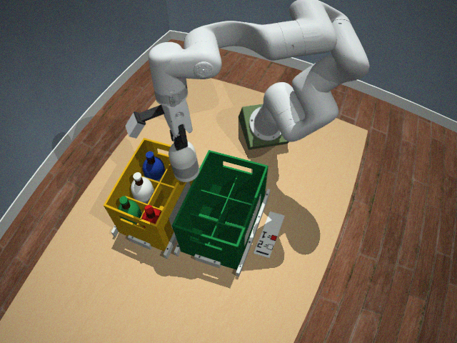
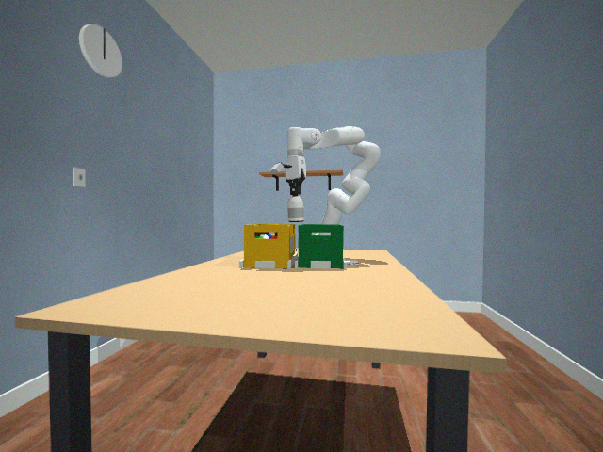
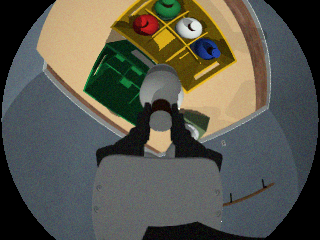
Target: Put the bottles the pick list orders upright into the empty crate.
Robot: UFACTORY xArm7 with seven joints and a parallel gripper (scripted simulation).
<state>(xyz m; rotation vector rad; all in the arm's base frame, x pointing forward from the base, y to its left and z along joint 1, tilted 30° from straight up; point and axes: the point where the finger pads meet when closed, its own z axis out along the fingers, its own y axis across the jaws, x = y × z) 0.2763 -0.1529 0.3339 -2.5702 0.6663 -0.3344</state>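
My gripper is now 2 cm past the green crate, 12 cm to the right of it and 25 cm above it. Round my hand: red-labelled bottle 15 cm ahead, 1 cm to the right, 25 cm below; blue bottle 1 cm ahead, 15 cm to the right, 25 cm below; yellow crate 8 cm ahead, 8 cm to the right, 25 cm below.
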